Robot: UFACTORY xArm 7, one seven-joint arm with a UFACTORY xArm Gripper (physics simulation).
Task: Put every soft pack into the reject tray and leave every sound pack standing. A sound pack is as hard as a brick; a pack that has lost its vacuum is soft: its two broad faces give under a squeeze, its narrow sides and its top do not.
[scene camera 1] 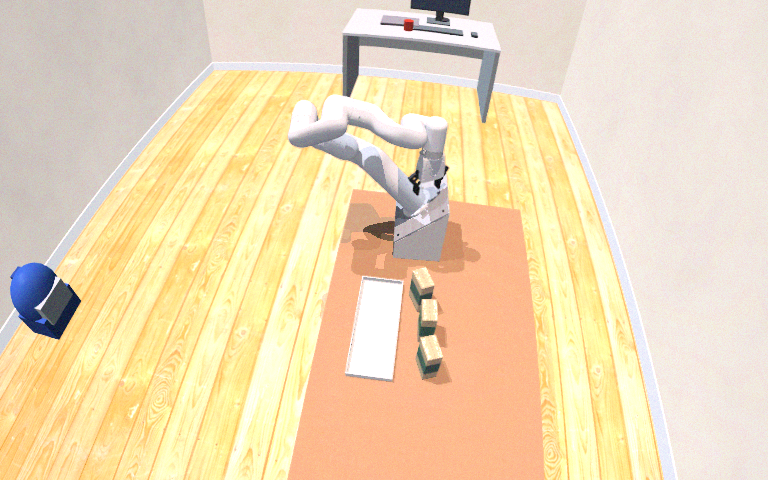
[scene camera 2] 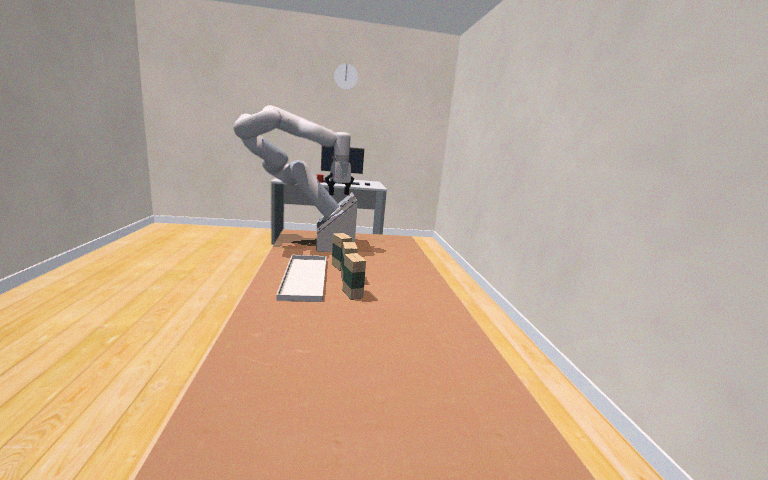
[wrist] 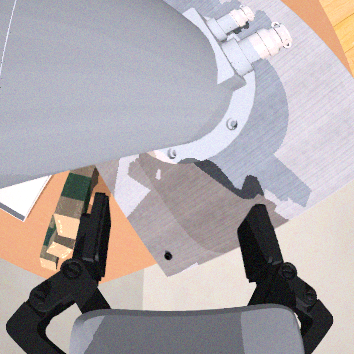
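Pixels of known places: gripper, fingertip midpoint: [scene camera 1: 426, 190] [scene camera 2: 339, 194] [wrist: 180, 213]; arm's base, origin of the base link: [scene camera 1: 417, 204] [scene camera 2: 333, 212] [wrist: 180, 86].
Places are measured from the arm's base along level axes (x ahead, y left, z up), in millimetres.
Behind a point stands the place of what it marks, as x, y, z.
Three tan packs with dark green bands stand upright in a row right of the tray: a back pack [scene camera 1: 421, 286] {362, 78, -27} [scene camera 2: 338, 254] {353, 70, -100}, a middle pack [scene camera 1: 428, 315] {470, 120, -26} [scene camera 2: 350, 247] {475, 124, -26} and a front pack [scene camera 1: 429, 355] {612, 147, -25} [scene camera 2: 353, 277] {628, 149, -83}. Their looks do not show which are soft. The white reject tray [scene camera 1: 376, 328] {473, -42, -164} [scene camera 2: 305, 277] {472, -42, -164} [wrist: 25, 197] {548, 12, -164} lies flat and empty. My gripper [scene camera 1: 427, 188] {25, 27, 98} [scene camera 2: 339, 191] {25, 27, 98} [wrist: 180, 213] {25, 27, 98} is open and empty, high above the robot's base, behind the packs and apart from them. Part of the row shows beyond the left finger in the wrist view, overlapping.
The arm's grey base block [scene camera 1: 419, 240] {130, 36, -57} [scene camera 2: 334, 237] {133, 17, -93} stands on the orange mat [scene camera 1: 419, 430] {806, 170, -166} [scene camera 2: 362, 384] {1049, 202, -167} behind the packs. A desk [scene camera 1: 368, 31] [scene camera 2: 362, 198] with a monitor and a red cup [scene camera 1: 408, 24] stands behind the arm. A blue object [scene camera 1: 33, 288] is at the far left.
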